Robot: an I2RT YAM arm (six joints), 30 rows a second.
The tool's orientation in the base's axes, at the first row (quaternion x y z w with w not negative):
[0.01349 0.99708 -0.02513 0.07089]
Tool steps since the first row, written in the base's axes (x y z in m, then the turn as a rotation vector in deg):
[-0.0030 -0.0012 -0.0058 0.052 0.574 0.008]
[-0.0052 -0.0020 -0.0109 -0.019 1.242 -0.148]
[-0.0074 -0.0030 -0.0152 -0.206 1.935 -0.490]
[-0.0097 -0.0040 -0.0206 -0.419 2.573 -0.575]
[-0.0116 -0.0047 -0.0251 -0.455 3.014 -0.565]
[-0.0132 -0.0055 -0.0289 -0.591 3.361 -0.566]
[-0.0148 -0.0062 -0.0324 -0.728 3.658 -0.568]
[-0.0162 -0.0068 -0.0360 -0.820 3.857 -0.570]
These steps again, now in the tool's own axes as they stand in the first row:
[0.0038 -0.0010 0.0054 -0.039 0.574 -0.030]
[0.0066 -0.0016 0.0101 0.069 1.247 0.079]
[0.0094 -0.0025 0.0141 0.319 1.949 0.355]
[0.0124 -0.0033 0.0192 0.556 2.584 0.376]
[0.0149 -0.0038 0.0234 0.601 3.022 0.338]
[0.0170 -0.0045 0.0270 0.744 3.365 0.302]
[0.0191 -0.0051 0.0303 0.886 3.657 0.269]
[0.0210 -0.0055 0.0337 0.982 3.853 0.248]

